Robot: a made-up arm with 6 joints. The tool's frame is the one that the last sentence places.
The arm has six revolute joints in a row. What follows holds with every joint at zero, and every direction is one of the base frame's.
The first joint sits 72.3 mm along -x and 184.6 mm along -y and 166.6 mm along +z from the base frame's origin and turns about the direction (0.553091, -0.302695, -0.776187).
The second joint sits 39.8 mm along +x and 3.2 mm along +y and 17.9 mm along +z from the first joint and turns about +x.
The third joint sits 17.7 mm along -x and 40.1 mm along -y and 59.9 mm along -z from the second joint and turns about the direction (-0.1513, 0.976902, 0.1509).
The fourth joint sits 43.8 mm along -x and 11.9 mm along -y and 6 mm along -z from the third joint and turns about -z.
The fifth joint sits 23.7 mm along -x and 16.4 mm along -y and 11 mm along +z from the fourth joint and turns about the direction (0.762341, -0.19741, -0.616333).
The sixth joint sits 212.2 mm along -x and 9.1 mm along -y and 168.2 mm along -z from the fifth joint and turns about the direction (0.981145, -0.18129, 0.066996).
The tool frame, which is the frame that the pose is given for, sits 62.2 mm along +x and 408.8 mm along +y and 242.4 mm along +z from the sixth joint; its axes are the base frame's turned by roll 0, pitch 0 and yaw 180 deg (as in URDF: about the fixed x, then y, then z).
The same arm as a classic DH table. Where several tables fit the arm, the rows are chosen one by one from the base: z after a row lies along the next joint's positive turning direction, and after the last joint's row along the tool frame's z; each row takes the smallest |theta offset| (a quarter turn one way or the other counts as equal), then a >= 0, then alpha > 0; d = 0 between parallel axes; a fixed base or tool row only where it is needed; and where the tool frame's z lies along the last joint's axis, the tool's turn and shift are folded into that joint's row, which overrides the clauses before.
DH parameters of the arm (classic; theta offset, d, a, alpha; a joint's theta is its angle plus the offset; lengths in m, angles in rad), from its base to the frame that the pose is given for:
base (fixed): 1.0700 0.1976 -0.1966 2.4594
joint 1: -0.6141 0.0186 -0.0035 -0.9847
joint 2: -1.0457 0.0265 0.0531 -1.7227
joint 3: -1.5474 -0.0545 -0.0451 -1.7223
joint 4: -1.1638 0.0090 -0.0218 -0.9067
joint 5: -0.1053 0.2110 -0.0346 -0.7341
joint 6: 0.0831 -0.4054 0.4133 -1.5037
tool (fixed): 1.7535 0.2433 0.0000 0.0000

